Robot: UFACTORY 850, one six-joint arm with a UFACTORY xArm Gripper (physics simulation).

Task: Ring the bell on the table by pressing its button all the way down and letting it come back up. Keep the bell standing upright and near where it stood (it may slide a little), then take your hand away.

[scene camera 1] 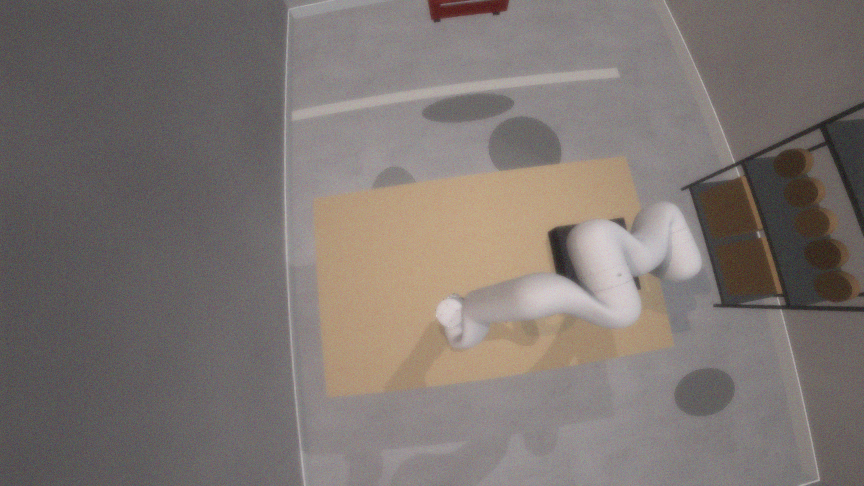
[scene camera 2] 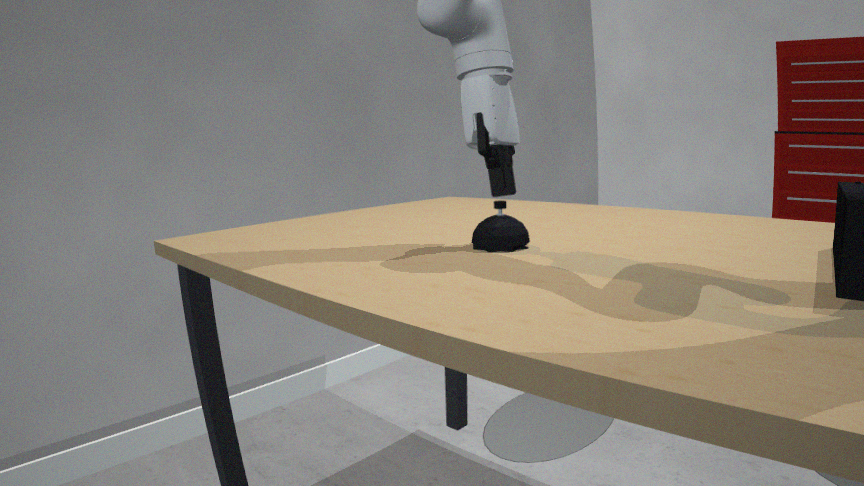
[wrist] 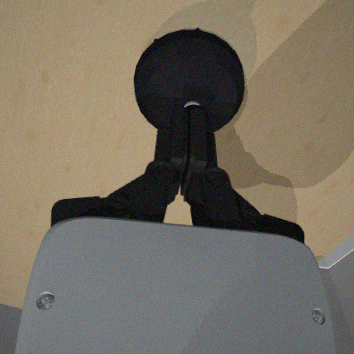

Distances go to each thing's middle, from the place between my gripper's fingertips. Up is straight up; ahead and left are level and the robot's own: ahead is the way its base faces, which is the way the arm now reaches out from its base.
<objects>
Right now the black dome bell [scene camera 2: 500, 232] is 1 cm to the left of my hand and 4 cm below it.
</objects>
